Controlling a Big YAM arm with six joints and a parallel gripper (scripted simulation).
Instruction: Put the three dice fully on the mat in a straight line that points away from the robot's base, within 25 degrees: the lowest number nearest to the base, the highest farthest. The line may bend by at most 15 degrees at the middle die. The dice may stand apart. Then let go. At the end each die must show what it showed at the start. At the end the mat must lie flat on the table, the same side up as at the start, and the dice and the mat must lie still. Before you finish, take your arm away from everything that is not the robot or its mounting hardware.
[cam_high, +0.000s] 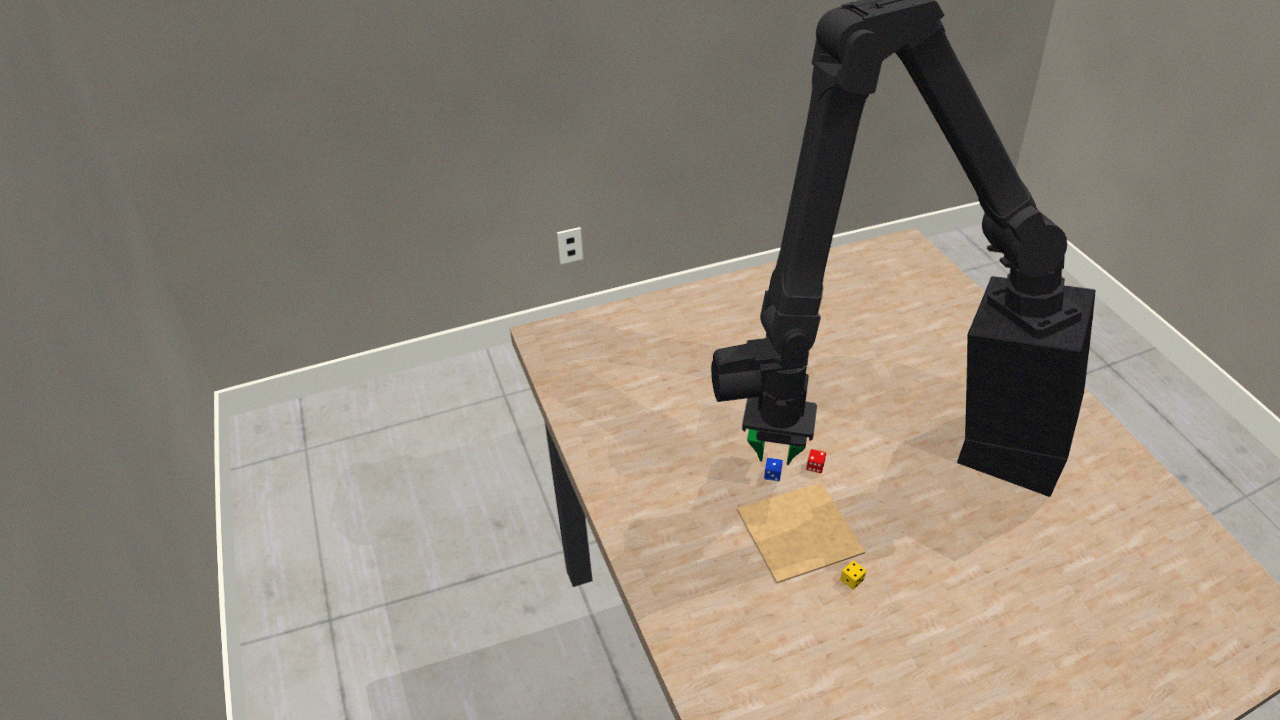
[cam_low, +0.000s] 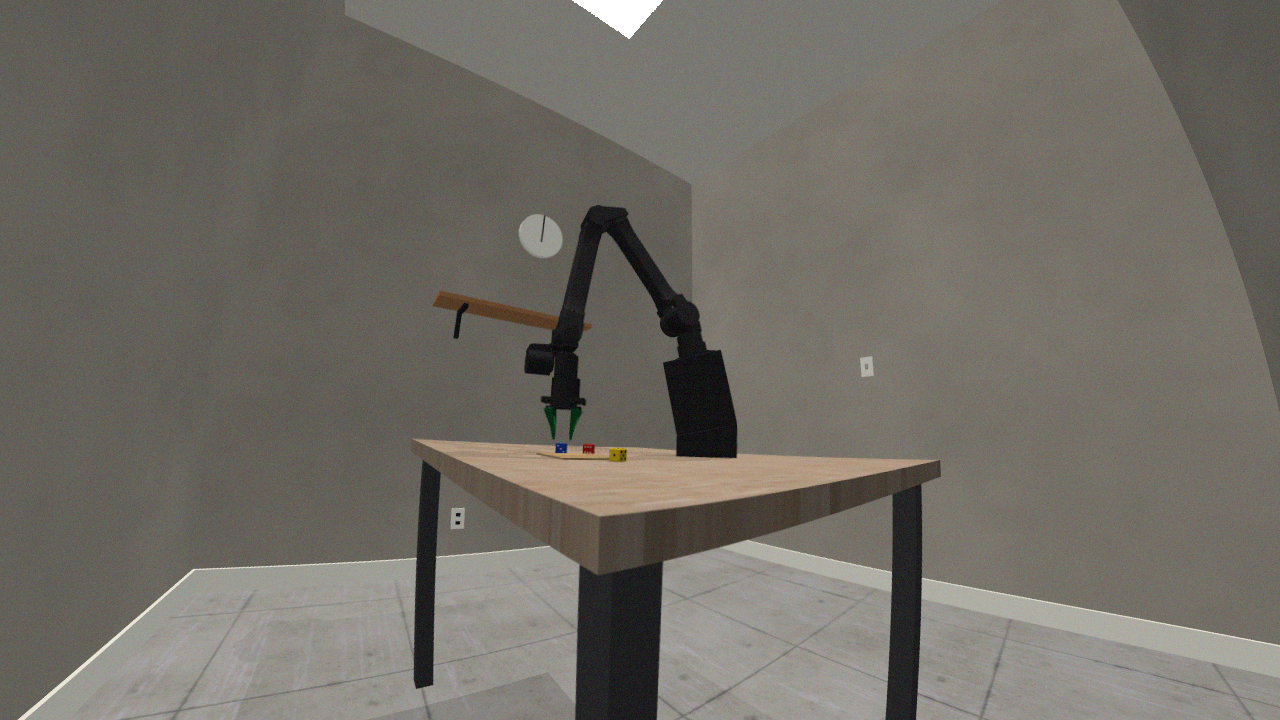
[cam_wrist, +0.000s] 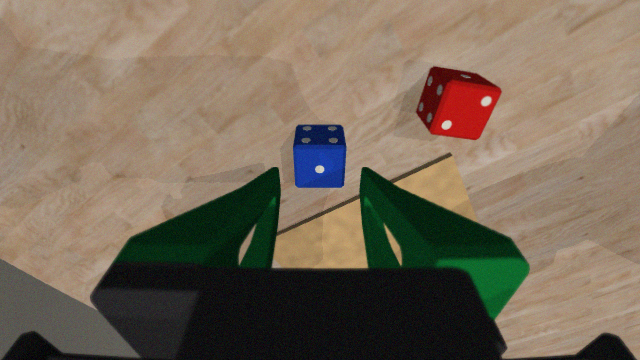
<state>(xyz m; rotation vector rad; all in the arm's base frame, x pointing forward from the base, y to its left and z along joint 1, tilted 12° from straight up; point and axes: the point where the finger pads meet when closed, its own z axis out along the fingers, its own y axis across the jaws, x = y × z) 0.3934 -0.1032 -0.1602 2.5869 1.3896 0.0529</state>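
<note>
The blue die is 3 cm below my hand. The rest, counted from my hand: red die 7 cm behind, 1 cm to the left, 3 cm below; then tan mat 1 cm ahead, 11 cm to the left, 4 cm below; then yellow die 1 cm behind, 22 cm to the left, 3 cm below.
</note>
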